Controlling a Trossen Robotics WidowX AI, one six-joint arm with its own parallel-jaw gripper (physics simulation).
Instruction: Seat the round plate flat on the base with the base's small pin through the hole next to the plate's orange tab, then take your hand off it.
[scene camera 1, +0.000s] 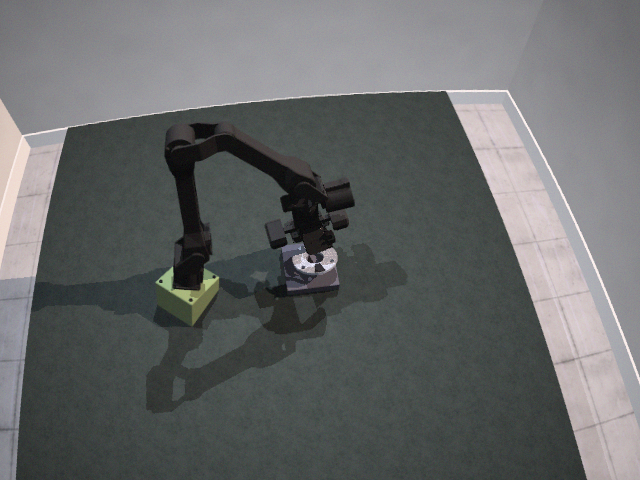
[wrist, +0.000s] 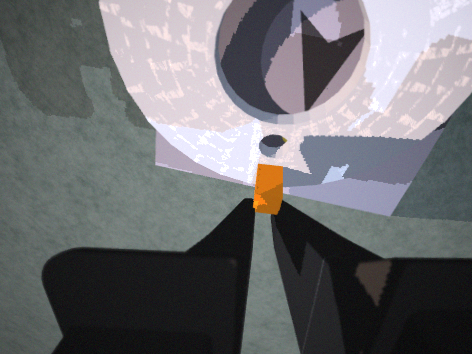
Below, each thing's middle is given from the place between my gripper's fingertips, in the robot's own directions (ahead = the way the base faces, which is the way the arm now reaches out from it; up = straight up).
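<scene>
A square base (scene camera 1: 296, 282) is 3 cm below my hand and 6 cm to the right of it. I also see the round plate (scene camera 1: 299, 260), which is 6 cm to the right of my hand, 1 cm above it and 1 cm ahead of it.
</scene>
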